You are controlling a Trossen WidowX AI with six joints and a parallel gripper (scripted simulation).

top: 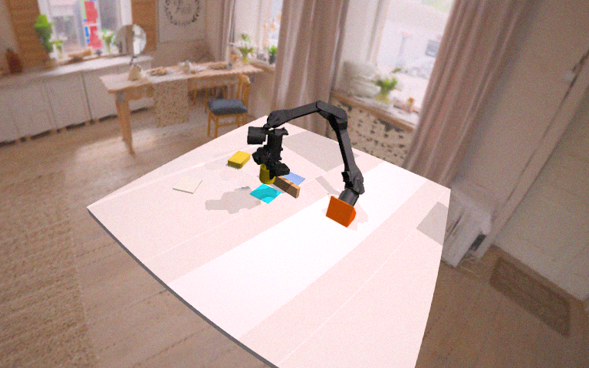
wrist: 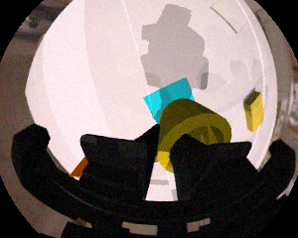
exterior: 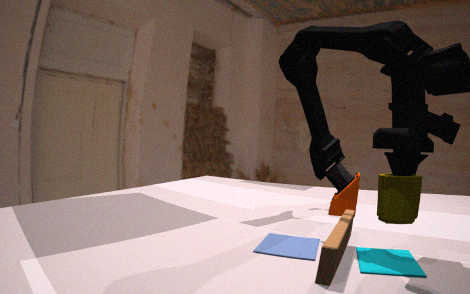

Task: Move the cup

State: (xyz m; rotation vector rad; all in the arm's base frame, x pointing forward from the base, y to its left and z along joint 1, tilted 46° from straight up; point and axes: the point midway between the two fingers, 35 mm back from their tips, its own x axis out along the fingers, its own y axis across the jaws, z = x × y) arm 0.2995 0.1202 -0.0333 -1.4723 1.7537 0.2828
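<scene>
Right now the cyan pad is 11 cm below my gripper tip, 3 cm ahead of it and 1 cm to the right of it. The rest, counted from my gripper tip: wooden bar: 10 cm to the right, 8 cm below, 2 cm ahead; then pale blue pad: 18 cm to the right, 11 cm below, 1 cm ahead; then yellow cup: 2 cm ahead, 1 cm to the right.
</scene>
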